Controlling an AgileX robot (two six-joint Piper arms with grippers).
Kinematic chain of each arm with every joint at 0, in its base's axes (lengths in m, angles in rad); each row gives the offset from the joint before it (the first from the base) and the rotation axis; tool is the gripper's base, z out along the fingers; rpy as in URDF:
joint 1: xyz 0 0 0.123 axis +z
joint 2: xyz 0 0 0 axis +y
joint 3: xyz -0.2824 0 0.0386 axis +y
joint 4: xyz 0.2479 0 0.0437 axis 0.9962 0 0.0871
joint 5: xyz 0 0 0 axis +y
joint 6: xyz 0.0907 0 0.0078 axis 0.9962 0 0.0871
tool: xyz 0 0 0 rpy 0 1.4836 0
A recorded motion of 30 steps. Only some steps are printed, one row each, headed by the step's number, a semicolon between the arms.
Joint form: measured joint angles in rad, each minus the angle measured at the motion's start. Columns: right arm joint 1, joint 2, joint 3, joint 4, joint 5, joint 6; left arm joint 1, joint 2, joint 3, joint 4, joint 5, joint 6.
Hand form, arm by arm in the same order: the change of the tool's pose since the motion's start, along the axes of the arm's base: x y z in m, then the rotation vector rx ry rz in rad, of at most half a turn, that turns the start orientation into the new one. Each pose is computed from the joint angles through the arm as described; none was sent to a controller.
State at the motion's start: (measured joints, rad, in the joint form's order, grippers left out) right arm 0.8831 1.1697 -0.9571 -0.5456 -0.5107 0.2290; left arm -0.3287 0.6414 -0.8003 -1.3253 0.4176 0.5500
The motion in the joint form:
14: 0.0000 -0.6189 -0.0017 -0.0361 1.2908 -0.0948; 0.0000 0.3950 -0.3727 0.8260 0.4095 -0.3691
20: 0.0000 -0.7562 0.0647 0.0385 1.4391 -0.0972; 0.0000 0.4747 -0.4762 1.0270 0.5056 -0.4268
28: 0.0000 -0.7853 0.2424 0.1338 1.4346 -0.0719; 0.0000 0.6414 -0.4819 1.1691 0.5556 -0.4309
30: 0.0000 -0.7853 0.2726 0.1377 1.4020 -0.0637; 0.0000 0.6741 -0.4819 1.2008 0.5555 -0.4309
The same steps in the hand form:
14: -0.0745 -0.1825 0.0096 -0.3903 0.3146 -0.6619; 0.0813 -0.0237 0.0022 0.6543 0.2458 -0.0652
20: -0.0967 -0.2098 -0.0160 -0.4060 0.4355 -0.6647; 0.1003 -0.0188 0.0057 0.8238 0.2929 -0.0122
28: -0.0932 -0.1956 -0.0685 -0.5068 0.5731 -0.6051; 0.1446 -0.0238 -0.0382 1.0211 0.4509 -0.0325
30: -0.0915 -0.1919 -0.0751 -0.5054 0.5743 -0.5933; 0.1532 -0.0242 -0.0473 1.0608 0.4731 -0.0321

